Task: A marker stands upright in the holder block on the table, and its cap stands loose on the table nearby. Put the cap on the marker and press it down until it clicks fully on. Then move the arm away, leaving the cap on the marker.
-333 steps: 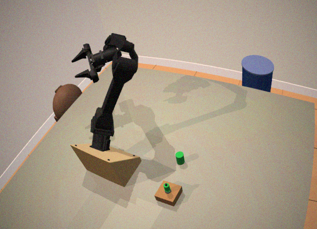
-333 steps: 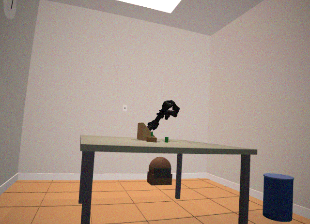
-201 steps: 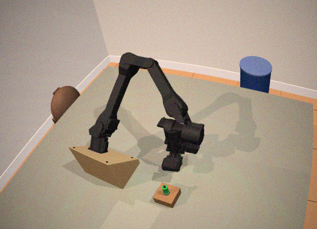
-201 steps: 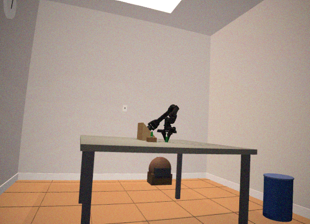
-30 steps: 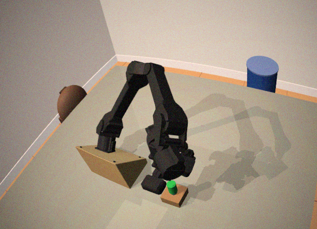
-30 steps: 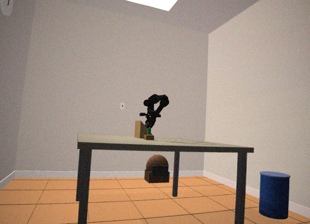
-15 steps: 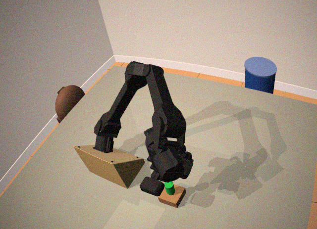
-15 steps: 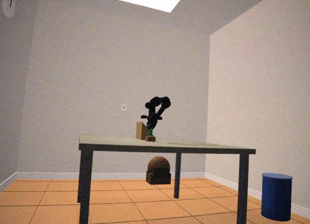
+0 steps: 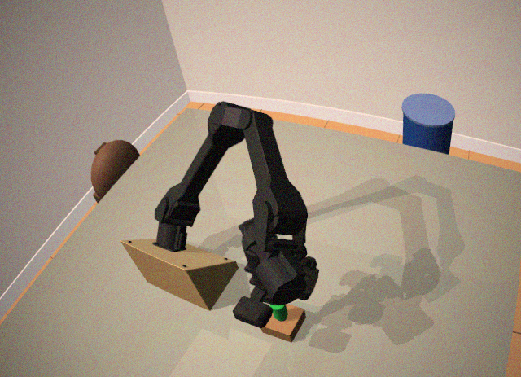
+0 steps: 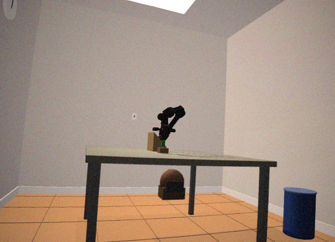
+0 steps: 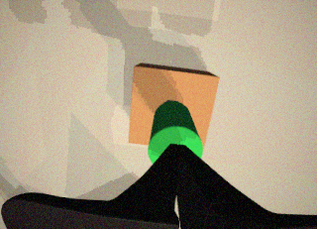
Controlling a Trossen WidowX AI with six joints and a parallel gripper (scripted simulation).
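My gripper tip is now 30 mm above the green cap. The rest, counted from my gripper tip: holder block (90 mm below).
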